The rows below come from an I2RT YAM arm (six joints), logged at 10 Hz.
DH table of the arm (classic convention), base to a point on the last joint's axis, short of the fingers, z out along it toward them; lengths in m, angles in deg. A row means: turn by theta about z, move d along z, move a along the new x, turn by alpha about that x. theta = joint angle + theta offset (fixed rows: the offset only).
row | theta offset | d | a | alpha
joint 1 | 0 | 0.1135 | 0.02 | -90
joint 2 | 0 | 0 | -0.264 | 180
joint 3 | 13.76 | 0 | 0.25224 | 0
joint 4 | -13.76 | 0 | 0.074 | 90
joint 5 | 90 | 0 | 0 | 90
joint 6 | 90 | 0.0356 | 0 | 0
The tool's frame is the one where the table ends.
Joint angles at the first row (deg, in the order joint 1, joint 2, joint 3, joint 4, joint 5, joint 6):
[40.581, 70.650, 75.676, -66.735, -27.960, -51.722]
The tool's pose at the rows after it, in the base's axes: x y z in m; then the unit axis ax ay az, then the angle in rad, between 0 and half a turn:
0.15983, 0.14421, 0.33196, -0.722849, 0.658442, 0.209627, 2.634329
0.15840, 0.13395, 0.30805, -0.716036, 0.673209, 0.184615, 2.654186
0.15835, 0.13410, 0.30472, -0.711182, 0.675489, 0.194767, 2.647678
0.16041, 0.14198, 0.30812, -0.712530, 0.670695, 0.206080, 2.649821
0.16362, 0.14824, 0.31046, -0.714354, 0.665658, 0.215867, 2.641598
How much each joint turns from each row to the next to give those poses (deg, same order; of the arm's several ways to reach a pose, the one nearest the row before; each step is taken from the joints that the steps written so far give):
[-2.891, -2.046, -5.464, 2.003, 0.532, 0.747]
[-1.616, -2.310, -6.512, 2.717, 2.517, -0.785]
[-0.125, -0.291, -1.075, 1.216, -1.074, 0.815]
[1.269, 1.500, 1.555, 0.239, -0.795, 1.019]
[0.658, 1.264, 1.117, 0.840, -0.938, 0.490]

